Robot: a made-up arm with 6 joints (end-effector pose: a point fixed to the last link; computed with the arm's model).
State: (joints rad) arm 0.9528 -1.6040 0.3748 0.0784 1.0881 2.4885
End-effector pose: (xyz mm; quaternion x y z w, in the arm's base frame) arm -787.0 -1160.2 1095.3 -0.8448 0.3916 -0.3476 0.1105
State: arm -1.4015 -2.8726 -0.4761 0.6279 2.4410 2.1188
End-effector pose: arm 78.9 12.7 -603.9 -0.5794 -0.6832 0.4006 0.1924
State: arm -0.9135 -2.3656 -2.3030 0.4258 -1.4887 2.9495
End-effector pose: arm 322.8 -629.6 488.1 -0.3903 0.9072 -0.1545 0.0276
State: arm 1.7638 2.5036 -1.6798 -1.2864 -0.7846 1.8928
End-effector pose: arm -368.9 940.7 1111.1 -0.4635 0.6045 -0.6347 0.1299
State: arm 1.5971 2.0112 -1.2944 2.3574 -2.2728 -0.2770
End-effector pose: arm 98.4 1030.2 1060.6 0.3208 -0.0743 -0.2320 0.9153
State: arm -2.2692 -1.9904 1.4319 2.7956 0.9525 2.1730
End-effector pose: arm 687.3 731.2 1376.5 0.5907 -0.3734 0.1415 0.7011
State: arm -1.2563 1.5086 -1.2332 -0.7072 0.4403 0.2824
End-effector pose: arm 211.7 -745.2 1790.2 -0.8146 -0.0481 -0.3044 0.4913
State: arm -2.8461 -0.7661 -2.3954 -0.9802 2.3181 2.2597
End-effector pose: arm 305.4 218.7 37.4 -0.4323 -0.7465 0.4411 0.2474
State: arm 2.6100 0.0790 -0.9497 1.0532 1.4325 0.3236
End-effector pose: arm 541.7 -490.5 1756.3 -0.6096 0.4476 -0.4182 0.5032
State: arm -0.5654 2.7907 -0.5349 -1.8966 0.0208 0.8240
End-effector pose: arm 911.6 -546.9 -463.6 -0.4740 0.2073 0.5356 0.6674
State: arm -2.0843 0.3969 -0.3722 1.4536 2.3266 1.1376
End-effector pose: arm 42.9 -222.8 1891.1 0.1081 -0.1820 -0.2307 0.9497
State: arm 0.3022 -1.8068 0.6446 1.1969 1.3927 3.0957
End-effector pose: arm -1270.6 -286.1 1043.3 0.7704 -0.0350 0.5296 0.3533
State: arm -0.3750 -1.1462 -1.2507 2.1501 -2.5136 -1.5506
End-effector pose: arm -958.3 275.8 279.0 0.4361 -0.8947 -0.0363 0.0892
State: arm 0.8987 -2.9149 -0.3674 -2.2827 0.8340 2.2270
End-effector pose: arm 145.7 77.2 -859.3 -0.4570 -0.0150 0.6872 0.5646
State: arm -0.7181 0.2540 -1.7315 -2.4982 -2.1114 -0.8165
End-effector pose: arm -487.3 603.7 1267.5 0.2095 -0.7528 0.1305 0.6102
